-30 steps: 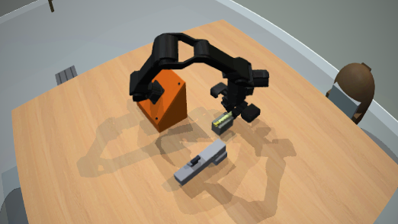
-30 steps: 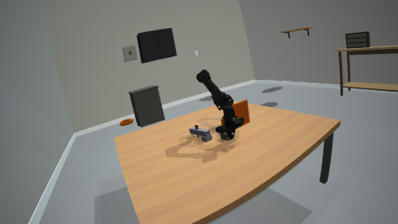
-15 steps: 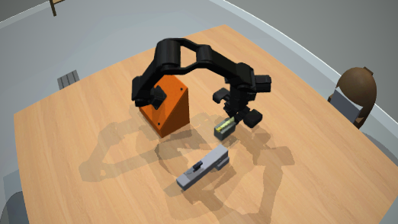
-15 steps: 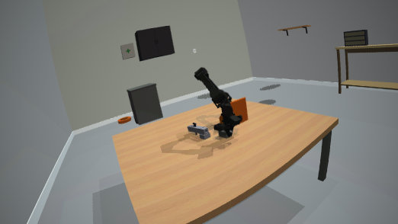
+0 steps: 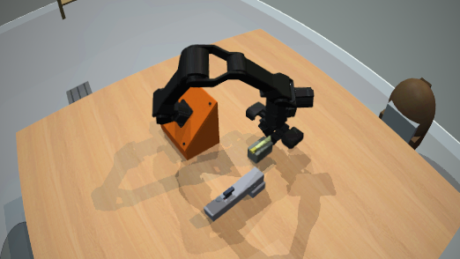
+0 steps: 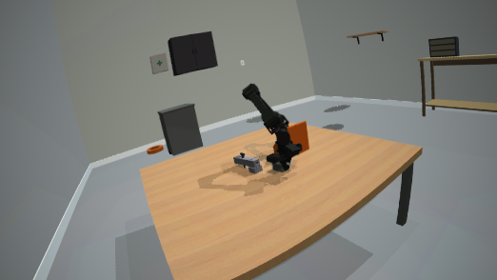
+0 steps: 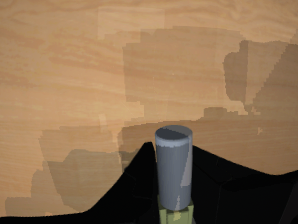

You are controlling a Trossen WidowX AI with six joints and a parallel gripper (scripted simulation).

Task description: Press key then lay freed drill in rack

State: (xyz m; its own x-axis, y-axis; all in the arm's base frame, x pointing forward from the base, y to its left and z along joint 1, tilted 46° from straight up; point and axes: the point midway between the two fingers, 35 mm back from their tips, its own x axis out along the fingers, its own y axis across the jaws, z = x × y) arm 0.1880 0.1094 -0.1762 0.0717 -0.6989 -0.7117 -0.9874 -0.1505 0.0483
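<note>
Right now the drill is 4 cm to the right of my gripper tip and 3 cm above it. Also, from my gripper tip: grey block 20 cm to the right, 10 cm ahead, 2 cm above; then dark key 23 cm to the right, 11 cm ahead, 4 cm above; then grey rack 5 cm to the right, 1 cm above.
</note>
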